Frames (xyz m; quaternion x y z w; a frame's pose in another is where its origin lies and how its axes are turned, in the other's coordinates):
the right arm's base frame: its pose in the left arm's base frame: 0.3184 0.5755 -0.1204 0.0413 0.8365 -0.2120 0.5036
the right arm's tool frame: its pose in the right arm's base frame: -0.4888 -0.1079 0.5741 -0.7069 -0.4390 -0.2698 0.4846
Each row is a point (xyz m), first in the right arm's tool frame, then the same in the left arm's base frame.
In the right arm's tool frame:
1: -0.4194 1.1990 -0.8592
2: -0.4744 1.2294 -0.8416
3: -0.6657 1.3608 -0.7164
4: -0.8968 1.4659 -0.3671
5: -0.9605 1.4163 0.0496
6: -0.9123 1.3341 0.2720
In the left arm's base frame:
1: -0.2044 -0.6054 -0.1013
2: -0.2603 -0.5869 -0.0729
3: -0.4782 -0.4612 0.0060
4: -0.7034 -0.1080 0.1109
5: -0.7106 0.3145 0.1510
6: -0.6232 0.5394 0.1329

